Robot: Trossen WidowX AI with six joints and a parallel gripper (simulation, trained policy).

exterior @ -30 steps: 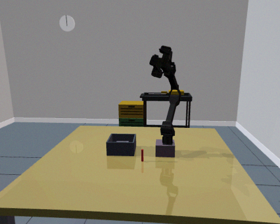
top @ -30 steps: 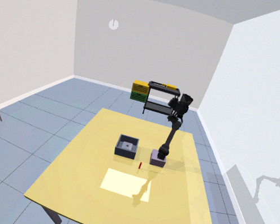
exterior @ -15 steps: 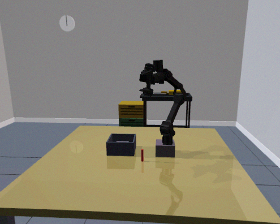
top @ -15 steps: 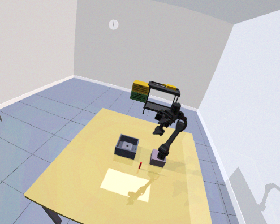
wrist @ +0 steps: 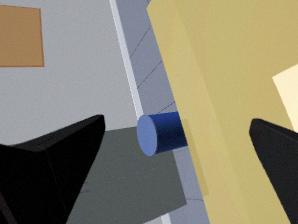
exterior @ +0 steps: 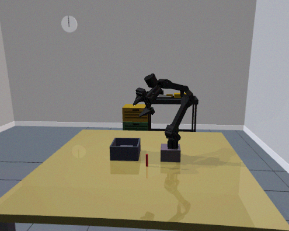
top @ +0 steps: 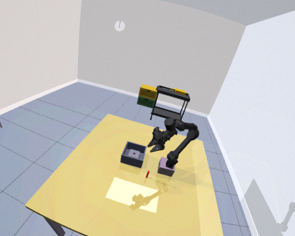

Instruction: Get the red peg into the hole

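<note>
My gripper tip is now 40 mm past the red peg, 80 mm to the left of it and 330 mm above it. Round my gripper tip: dark box: 140 mm ahead, 220 mm to the right, 350 mm below.
</note>
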